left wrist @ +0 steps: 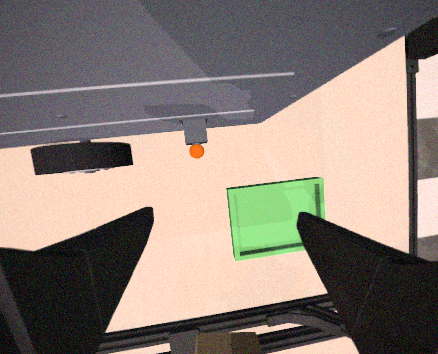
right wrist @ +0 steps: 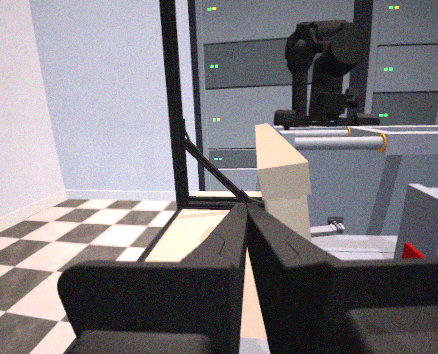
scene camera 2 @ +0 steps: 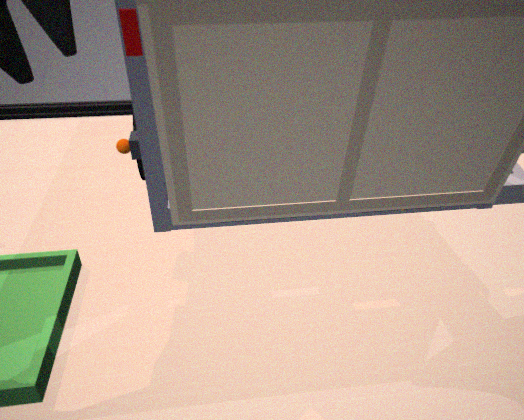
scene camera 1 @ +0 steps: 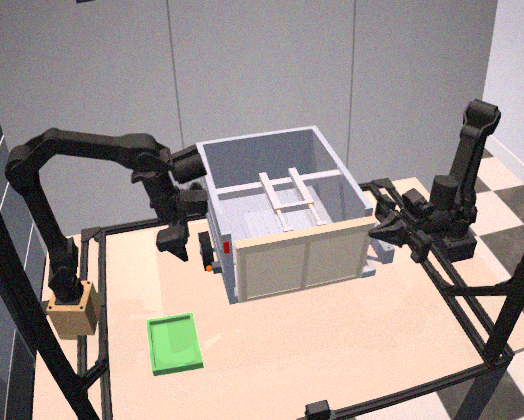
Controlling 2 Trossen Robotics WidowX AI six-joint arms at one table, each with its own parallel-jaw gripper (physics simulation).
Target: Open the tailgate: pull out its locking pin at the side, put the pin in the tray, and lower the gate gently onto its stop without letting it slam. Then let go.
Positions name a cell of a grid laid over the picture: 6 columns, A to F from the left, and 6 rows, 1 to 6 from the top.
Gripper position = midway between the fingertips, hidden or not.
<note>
The left gripper (scene camera 2: A1) is open, with nothing in its grasp. Also in view: the right gripper (scene camera 1: E4), a beige tailgate (scene camera 2: D2) and a grey truck bed (scene camera 1: C3).
The left gripper shows as well in the left wrist view (left wrist: D4) and in scene camera 1 (scene camera 1: C4). The right gripper is seen too in the right wrist view (right wrist: D4). The beige tailgate also shows in the right wrist view (right wrist: D4) and in scene camera 1 (scene camera 1: D4).
</note>
